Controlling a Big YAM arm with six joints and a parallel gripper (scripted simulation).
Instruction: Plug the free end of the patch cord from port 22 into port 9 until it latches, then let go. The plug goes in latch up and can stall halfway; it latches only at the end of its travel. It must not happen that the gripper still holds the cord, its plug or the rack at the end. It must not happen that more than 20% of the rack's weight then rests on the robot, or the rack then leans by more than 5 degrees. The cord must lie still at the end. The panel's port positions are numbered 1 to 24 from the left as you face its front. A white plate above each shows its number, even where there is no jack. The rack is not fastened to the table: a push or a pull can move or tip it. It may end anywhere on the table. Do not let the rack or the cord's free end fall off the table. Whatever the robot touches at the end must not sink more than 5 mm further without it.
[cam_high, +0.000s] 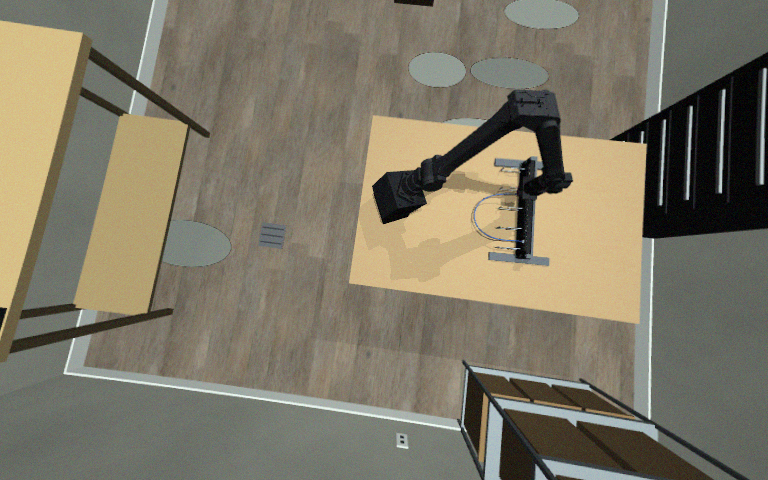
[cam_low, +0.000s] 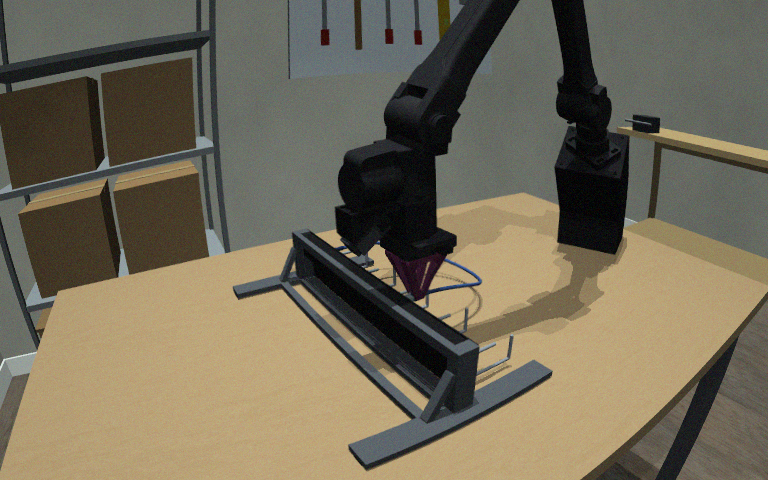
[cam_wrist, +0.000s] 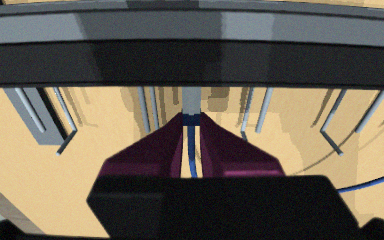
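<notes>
My hand is 2 cm short of the grey plug and 1 cm to the right of it.
</notes>
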